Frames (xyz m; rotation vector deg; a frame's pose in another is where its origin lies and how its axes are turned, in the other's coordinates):
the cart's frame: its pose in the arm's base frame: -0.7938 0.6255 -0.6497 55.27 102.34 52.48
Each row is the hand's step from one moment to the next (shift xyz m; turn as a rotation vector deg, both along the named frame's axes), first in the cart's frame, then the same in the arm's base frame.
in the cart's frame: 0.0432 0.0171 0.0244 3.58 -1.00 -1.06
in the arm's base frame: 0.0132 0.0501 -0.0084 -2.31 2.54 -1.76
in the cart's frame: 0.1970 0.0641 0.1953 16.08 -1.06 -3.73
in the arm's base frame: 0.1344 0.2384 -0.0786 -8.64 13.08 -5.27
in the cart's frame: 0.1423 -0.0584 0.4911 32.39 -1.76 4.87
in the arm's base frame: 0.3954 0.1934 -0.2666 -5.90 28.84 -14.47
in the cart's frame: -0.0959 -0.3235 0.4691 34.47 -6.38 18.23
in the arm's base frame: 0.3866 -0.1344 -0.4079 4.70 31.22 -23.75
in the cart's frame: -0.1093 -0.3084 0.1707 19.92 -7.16 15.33
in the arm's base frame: 0.1191 -0.1959 -0.2892 6.33 17.47 -18.38
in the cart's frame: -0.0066 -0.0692 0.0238 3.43 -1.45 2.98
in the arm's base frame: 0.0078 -0.0308 -0.0662 1.35 2.98 -3.47
